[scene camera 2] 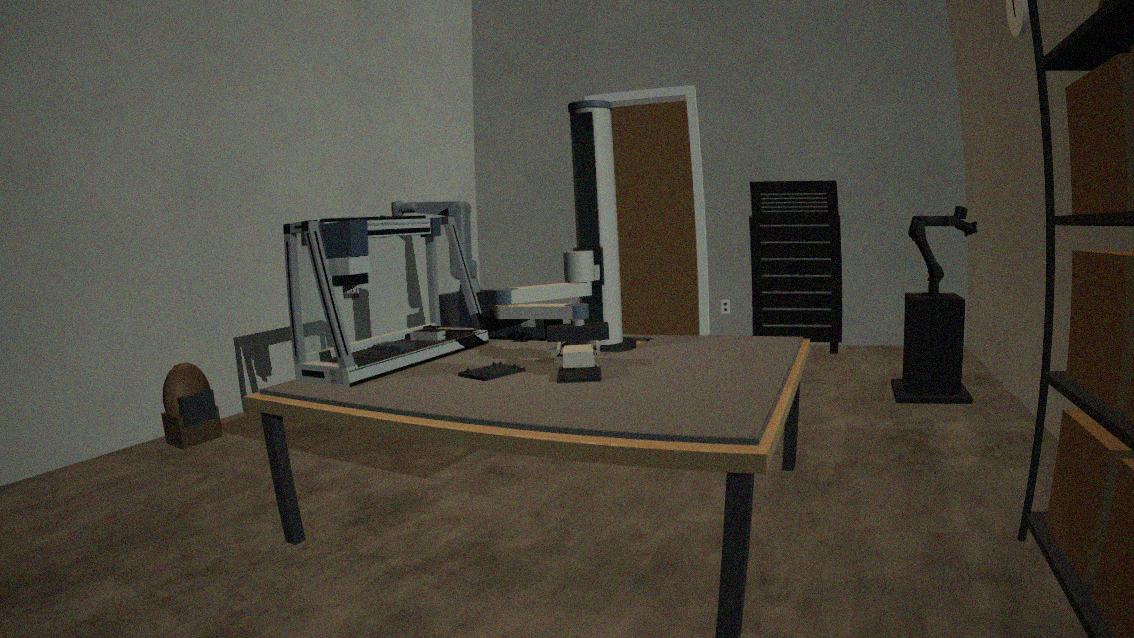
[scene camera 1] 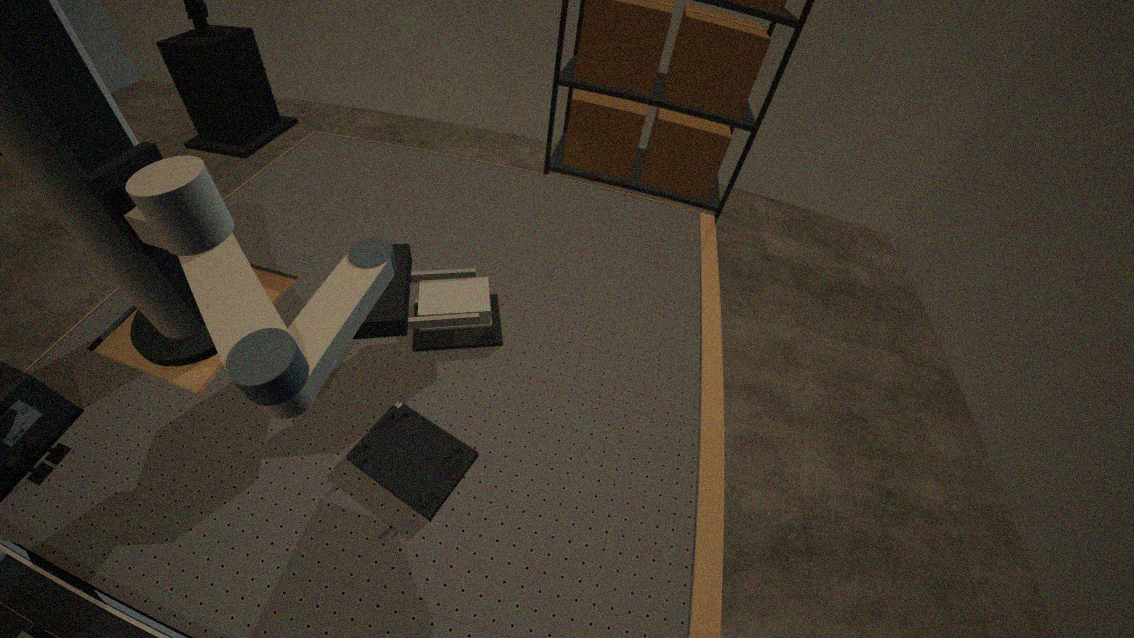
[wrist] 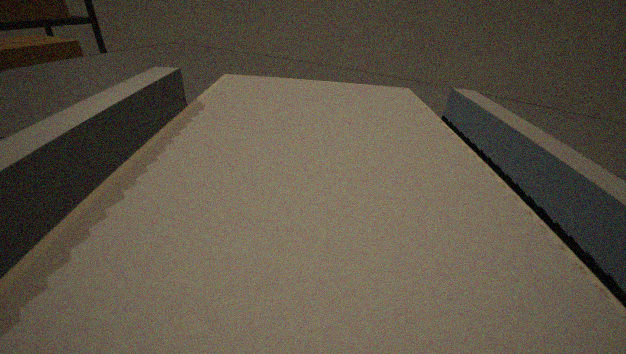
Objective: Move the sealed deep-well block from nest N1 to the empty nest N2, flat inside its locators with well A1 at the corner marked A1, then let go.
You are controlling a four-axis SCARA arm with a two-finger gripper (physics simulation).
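Frame: origin at the arm's base, x ahead, y left, z up, level; metres.
Seen in the pictures: gripper, between the fingertips: [scene camera 2: 578, 352] [scene camera 1: 477, 295] [wrist: 317, 103]; arm's base, origin of its link: [scene camera 2: 602, 347] [scene camera 1: 199, 315].
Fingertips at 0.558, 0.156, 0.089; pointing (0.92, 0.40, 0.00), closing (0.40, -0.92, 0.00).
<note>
Pixels of each thing's middle, then the offset from my fingertips to it, as dx, dy, dz. Level surfaces: height alone.
- pale sealed deep-well block, middle of its body: [wrist: 315, 210] [scene camera 1: 454, 303] [scene camera 2: 578, 355] -0.038, -0.016, -0.018
- dark nest N1, middle of its body: [scene camera 1: 457, 320] [scene camera 2: 579, 372] -0.037, -0.016, -0.067
- empty dark nest N2, middle of its body: [scene camera 1: 412, 455] [scene camera 2: 491, 370] -0.006, -0.287, -0.065
- perforated bench top, height of its surface: dz -0.076
The pale sealed deep-well block [scene camera 1: 454, 295] [scene camera 2: 578, 357] [wrist: 320, 200] is level between the two long fingers of my gripper [scene camera 1: 477, 294] [scene camera 2: 578, 349] [wrist: 317, 103], which is shut on it. The block hangs a little above the dark nest N1 [scene camera 1: 467, 337] [scene camera 2: 579, 376]; the exact gap is hard to tell. The empty dark nest N2 [scene camera 1: 412, 460] [scene camera 2: 491, 371] lies turned at an angle on the bench, nearer scene camera 1, with a small light mark at one corner. No lettering on the nests or well A1 can be read. The nests do not show in the wrist view.
The nests stand on a perforated bench top [scene camera 1: 594, 396] [scene camera 2: 674, 396] with a wooden edge. A gantry machine [scene camera 2: 412, 359] stands at the left of the bench in scene camera 2. A shelf rack [scene camera 1: 552, 119] [scene camera 2: 1047, 158] and a dark pedestal [scene camera 1: 226, 87] [scene camera 2: 934, 341] stand beyond the bench.
</note>
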